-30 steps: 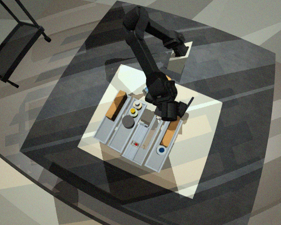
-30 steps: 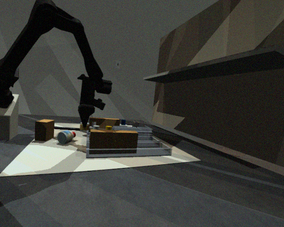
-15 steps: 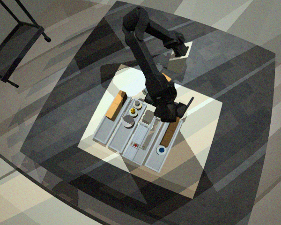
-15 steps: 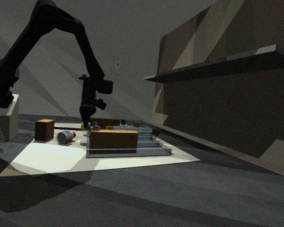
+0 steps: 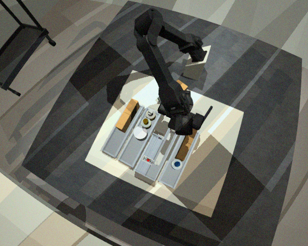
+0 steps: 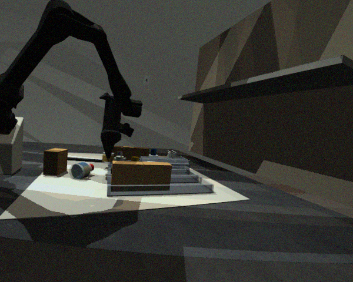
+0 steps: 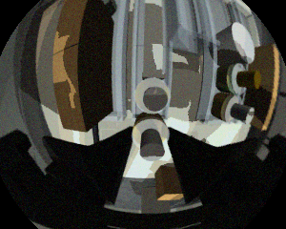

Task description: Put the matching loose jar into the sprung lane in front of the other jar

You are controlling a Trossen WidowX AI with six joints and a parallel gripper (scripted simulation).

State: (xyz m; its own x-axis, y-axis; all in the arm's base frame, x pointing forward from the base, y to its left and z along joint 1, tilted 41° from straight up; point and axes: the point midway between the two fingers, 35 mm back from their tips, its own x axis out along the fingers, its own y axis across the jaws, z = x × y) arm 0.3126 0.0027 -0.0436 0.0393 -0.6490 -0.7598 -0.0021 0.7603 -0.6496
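The black rod is 110 mm to the left of my gripper tip, 80 mm behind it and 40 mm below it. From my gripper tip the other things lie so: brown box (150 mm behind, 60 mm to the right, 10 mm below); sprung lane (170 mm ahead, 30 mm to the right, 20 mm below); red mark (220 mm ahead, 40 mm to the right, 30 mm above).
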